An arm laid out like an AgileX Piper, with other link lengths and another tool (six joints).
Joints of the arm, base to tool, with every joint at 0 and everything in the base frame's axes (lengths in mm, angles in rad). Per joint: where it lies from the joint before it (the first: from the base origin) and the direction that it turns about. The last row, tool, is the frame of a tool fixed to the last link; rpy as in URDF.
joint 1: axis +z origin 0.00 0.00 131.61
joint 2: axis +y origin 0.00 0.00 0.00
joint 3: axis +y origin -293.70 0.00 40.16
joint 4: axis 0.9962 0 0.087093 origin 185.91 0.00 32.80
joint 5: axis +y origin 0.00 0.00 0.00
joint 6: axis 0.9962 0 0.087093 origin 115.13 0.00 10.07
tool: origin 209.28 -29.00 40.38 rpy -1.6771 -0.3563 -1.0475
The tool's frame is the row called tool.
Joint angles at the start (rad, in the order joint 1, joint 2, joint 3, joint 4, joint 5, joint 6):
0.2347 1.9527 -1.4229 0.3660 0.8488 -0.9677
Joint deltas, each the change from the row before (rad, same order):
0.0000 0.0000 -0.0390 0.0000 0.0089 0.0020
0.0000 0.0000 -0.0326 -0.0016 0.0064 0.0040
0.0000 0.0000 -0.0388 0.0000 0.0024 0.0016
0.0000 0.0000 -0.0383 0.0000 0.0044 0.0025
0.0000 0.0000 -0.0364 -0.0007 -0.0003 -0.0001
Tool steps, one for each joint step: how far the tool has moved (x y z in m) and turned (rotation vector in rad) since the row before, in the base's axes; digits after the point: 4 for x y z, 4 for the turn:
0.0106 0.0033 0.0112 0.0089 -0.0289 0.0011
0.0089 0.0022 0.0096 0.0066 -0.0247 -0.0009
0.0117 0.0030 0.0127 0.0093 -0.0349 -0.0006
0.0105 0.0028 0.0126 0.0092 -0.0322 -0.0007
0.0109 0.0024 0.0130 0.0078 -0.0359 0.0002

